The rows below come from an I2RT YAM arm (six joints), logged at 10 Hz.
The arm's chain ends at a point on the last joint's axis. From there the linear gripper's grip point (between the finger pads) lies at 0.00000 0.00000 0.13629 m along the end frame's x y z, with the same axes.
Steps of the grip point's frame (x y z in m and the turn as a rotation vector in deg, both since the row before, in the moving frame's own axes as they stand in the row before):
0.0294, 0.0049, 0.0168, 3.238, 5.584, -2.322
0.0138, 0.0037, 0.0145, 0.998, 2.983, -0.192
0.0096, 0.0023, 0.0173, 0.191, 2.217, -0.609
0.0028, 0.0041, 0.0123, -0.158, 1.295, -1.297
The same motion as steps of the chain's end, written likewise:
0.0163, 0.0129, 0.0177, 3.238, 5.584, -2.322
0.0067, 0.0061, 0.0147, 0.998, 2.983, -0.192
0.0043, 0.0028, 0.0174, 0.191, 2.217, -0.609
-0.0003, 0.0038, 0.0123, -0.158, 1.295, -1.297

